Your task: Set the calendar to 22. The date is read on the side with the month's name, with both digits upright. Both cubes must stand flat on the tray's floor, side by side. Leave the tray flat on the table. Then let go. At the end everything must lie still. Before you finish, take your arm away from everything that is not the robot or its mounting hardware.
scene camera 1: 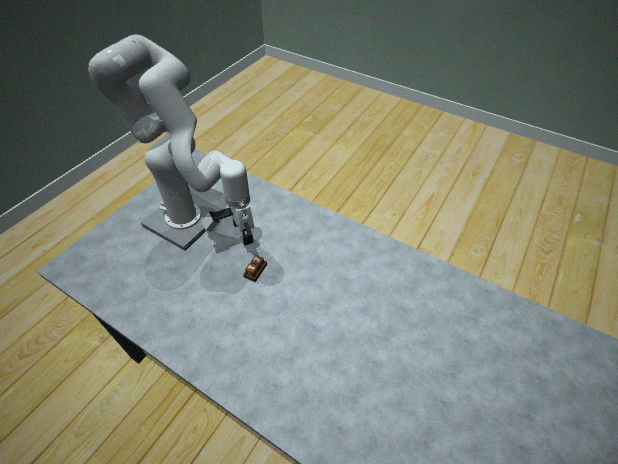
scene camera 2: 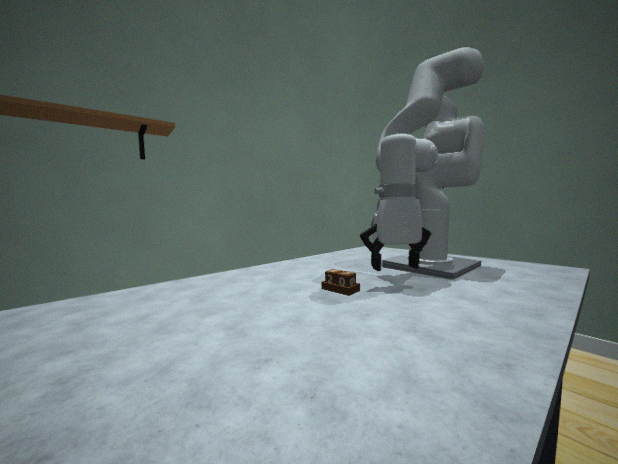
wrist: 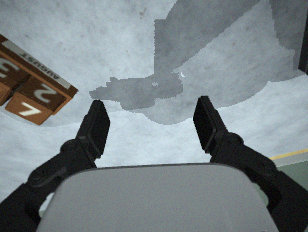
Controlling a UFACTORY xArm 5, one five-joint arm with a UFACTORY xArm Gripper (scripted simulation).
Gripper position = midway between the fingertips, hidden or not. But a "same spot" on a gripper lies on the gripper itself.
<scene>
My gripper shows in scene camera 1, in scene camera 2 and in the wrist view (151, 109). One and the same spot on my gripper: (scene camera 1: 247, 239) is (scene camera 2: 371, 252).
</scene>
